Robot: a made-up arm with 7 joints. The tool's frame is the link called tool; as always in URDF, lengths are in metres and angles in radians.
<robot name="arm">
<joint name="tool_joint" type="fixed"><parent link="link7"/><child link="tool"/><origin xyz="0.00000 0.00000 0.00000" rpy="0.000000 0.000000 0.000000"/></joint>
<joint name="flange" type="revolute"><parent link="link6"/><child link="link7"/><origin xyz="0.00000 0.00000 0.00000" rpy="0.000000 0.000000 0.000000"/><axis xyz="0 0 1"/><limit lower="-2.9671" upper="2.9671" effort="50" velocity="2.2"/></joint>
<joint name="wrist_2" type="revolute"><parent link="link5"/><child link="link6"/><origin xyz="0.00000 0.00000 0.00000" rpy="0.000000 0.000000 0.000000"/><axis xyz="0 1 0"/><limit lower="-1.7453" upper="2.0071" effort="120" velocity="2.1"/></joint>
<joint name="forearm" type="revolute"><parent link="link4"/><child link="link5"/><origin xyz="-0.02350 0.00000 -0.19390" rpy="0.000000 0.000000 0.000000"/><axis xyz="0 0 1"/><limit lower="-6.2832" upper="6.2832" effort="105" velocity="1.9"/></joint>
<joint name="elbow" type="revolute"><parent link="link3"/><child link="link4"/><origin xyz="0.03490 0.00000 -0.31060" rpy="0.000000 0.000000 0.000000"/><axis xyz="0 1 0"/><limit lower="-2.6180" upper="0.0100" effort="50" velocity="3"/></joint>
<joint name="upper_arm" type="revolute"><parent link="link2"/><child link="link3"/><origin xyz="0.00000 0.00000 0.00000" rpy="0.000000 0.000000 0.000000"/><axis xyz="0 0 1"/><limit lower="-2.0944" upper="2.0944" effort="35" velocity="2.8"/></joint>
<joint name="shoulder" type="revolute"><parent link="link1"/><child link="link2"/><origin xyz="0.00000 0.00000 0.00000" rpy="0.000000 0.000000 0.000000"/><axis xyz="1 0 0"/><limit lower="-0.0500" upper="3.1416" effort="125" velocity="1.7"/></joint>
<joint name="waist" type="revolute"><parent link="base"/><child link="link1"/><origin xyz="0.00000 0.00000 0.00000" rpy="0.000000 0.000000 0.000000"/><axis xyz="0 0.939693 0.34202"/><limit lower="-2.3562" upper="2.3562" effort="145" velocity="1.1"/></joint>
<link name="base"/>
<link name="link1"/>
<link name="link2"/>
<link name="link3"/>
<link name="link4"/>
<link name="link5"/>
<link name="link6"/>
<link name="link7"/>
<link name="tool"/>
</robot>
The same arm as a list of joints. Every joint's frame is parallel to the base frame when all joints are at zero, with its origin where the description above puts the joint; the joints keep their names.
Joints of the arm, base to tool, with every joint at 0 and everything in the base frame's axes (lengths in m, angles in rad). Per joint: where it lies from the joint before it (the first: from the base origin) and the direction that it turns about. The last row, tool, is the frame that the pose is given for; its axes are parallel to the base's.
waist: axis 0 0.9397 0.342 origin 0 0 0
shoulder: axis +x origin 0 0 0
upper_arm: axis +z origin 0 0 0
elbow: axis +y origin 0.0349 0 -0.3106
forearm: axis +z origin -0.0235 0 -0.1939
wrist_2: axis +y origin 0 0 0
flange: axis +z origin 0 0 0
tool: origin 0 0 0
Joint limits (rad, base to tool): -2.3562..2.3562 -0.05..3.1416 -2.0944..2.0944 -2.618..0.01 -6.2832..6.2832 -1.7453..2.0071 -2.9671..2.9671

